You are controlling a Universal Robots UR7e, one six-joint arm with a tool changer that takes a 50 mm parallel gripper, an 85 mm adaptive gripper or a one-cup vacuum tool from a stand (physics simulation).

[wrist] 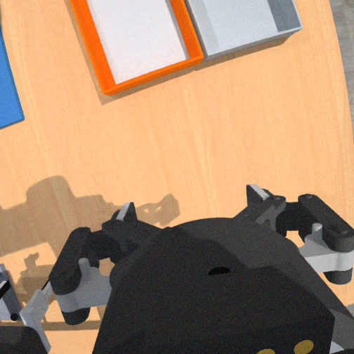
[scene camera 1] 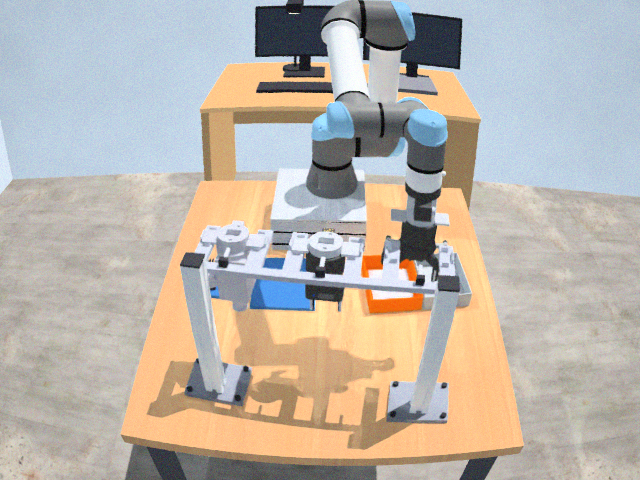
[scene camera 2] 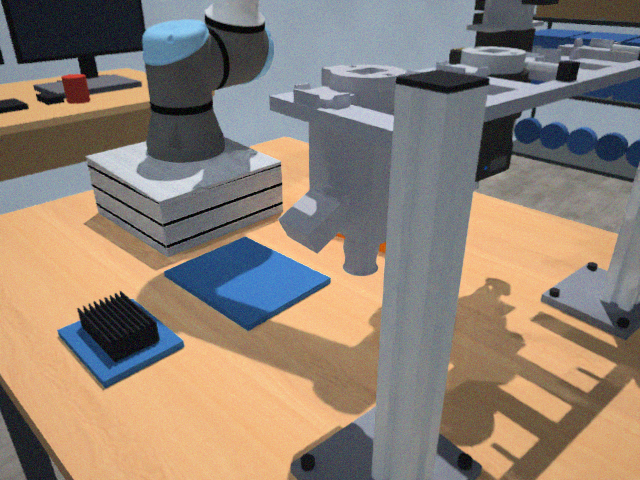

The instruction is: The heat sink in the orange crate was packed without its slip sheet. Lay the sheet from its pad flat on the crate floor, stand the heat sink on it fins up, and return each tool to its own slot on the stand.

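Where they show: arm's base, link origin: (scene camera 1: 331, 184) (scene camera 2: 186, 148).
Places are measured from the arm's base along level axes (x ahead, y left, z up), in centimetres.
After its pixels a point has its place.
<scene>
My gripper (scene camera 1: 412, 266) (wrist: 190, 200), the black adaptive one, is on the arm at the stand's right slot, fingers apart with nothing between them. In the wrist view its fingertips are over the table, short of the orange crate (scene camera 1: 395, 304) @(y 14.6, x 43.7, z -9.0 cm) (wrist: 155, 76). A white sheet (scene camera 1: 385, 286) (wrist: 140, 37) lies flat inside the crate. The black heat sink (scene camera 2: 118, 330) @(y -35.4, x 33.0, z -8.4 cm) stands fins up on a small blue mat (scene camera 2: 168, 342) @(y -31.3, x 37.3, z -10.6 cm). The larger blue pad (scene camera 1: 281, 297) @(y -14.1, x 38.6, z -10.6 cm) (scene camera 2: 281, 284) @(y -11.9, x 38.3, z -10.6 cm) (wrist: 7, 95) is bare. The grey vacuum tool (scene camera 1: 232, 248) @(y -21.9, x 63.6, z 23.0 cm) (scene camera 2: 351, 170) @(y -25.3, x 61.6, z 16.8 cm) hangs in the left slot, the parallel gripper (scene camera 1: 324, 276) (scene camera 2: 495, 149) in the middle slot.
A grey tray (scene camera 1: 465, 298) @(y 34.1, x 42.8, z -8.8 cm) (wrist: 245, 47) touches the crate's right side. The stand's rail (scene camera 1: 351, 284) @(y 0.0, x 73.5, z 22.3 cm) spans two posts (scene camera 1: 201, 320) @(y -28.3, x 73.2, z 12.7 cm) (scene camera 1: 436, 335) @(y 16.2, x 79.2, z 14.0 cm) (scene camera 2: 429, 258) @(y -30.9, x 72.7, z 14.8 cm). The arm's base block (scene camera 1: 289, 201) @(y -12.4, x 8.4, z -0.7 cm) (scene camera 2: 206, 211) @(y -8.9, x 17.0, z -5.8 cm) is behind the pad.
</scene>
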